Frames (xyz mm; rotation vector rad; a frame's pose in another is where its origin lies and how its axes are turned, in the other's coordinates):
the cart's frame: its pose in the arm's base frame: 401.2 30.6 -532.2 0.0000 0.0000 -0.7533
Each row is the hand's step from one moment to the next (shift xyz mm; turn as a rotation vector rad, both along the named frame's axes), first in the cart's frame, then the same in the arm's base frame.
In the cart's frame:
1: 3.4 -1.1 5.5 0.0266 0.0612 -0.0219
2: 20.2 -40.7 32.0 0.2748 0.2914 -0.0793
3: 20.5 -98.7 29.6 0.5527 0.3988 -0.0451
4: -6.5 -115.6 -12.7 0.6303 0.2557 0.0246
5: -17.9 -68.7 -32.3 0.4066 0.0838 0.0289
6: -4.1 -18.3 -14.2 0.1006 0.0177 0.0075
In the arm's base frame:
1: 1.7 -3.1 5.5 0.0613 0.0264 -0.0219
2: -13.1 -43.5 32.0 0.3998 0.0246 -0.0793
3: -52.6 -86.0 29.6 0.6760 -0.0872 -0.0451
4: -83.8 -79.9 -12.7 0.6347 -0.2446 0.0246
5: -60.1 -37.9 -32.3 0.3539 -0.2170 0.0289
6: -15.5 -10.5 -14.2 0.0855 -0.0559 0.0075

